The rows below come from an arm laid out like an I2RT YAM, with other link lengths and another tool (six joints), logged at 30 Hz.
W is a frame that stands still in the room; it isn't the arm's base.
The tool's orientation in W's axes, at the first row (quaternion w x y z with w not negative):
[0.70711, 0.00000, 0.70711, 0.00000]
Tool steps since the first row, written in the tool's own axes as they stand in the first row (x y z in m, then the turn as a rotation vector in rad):
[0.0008, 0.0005, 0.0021, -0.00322, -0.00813, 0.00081]
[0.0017, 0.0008, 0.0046, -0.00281, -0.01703, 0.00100]
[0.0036, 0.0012, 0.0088, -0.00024, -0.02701, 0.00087]
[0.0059, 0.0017, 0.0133, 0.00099, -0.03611, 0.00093]
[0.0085, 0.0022, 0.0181, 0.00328, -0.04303, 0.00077]
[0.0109, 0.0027, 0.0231, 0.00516, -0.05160, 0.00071]
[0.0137, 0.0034, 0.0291, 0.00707, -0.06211, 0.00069]
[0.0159, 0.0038, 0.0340, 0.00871, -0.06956, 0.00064]
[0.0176, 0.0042, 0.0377, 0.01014, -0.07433, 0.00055]
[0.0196, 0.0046, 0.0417, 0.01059, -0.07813, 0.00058]
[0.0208, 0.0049, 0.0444, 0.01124, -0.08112, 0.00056]
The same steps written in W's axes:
[0.0021, 0.0005, -0.0008, 0.00081, -0.00813, 0.00322]
[0.0046, 0.0008, -0.0017, 0.00100, -0.01703, 0.00281]
[0.0088, 0.0012, -0.0036, 0.00087, -0.02701, 0.00024]
[0.0133, 0.0017, -0.0059, 0.00093, -0.03611, -0.00099]
[0.0181, 0.0022, -0.0085, 0.00077, -0.04303, -0.00328]
[0.0231, 0.0027, -0.0109, 0.00071, -0.05160, -0.00516]
[0.0291, 0.0034, -0.0137, 0.00069, -0.06211, -0.00707]
[0.0340, 0.0038, -0.0159, 0.00064, -0.06956, -0.00871]
[0.0377, 0.0042, -0.0176, 0.00055, -0.07433, -0.01014]
[0.0417, 0.0046, -0.0196, 0.00058, -0.07813, -0.01059]
[0.0444, 0.0049, -0.0208, 0.00056, -0.08112, -0.01124]

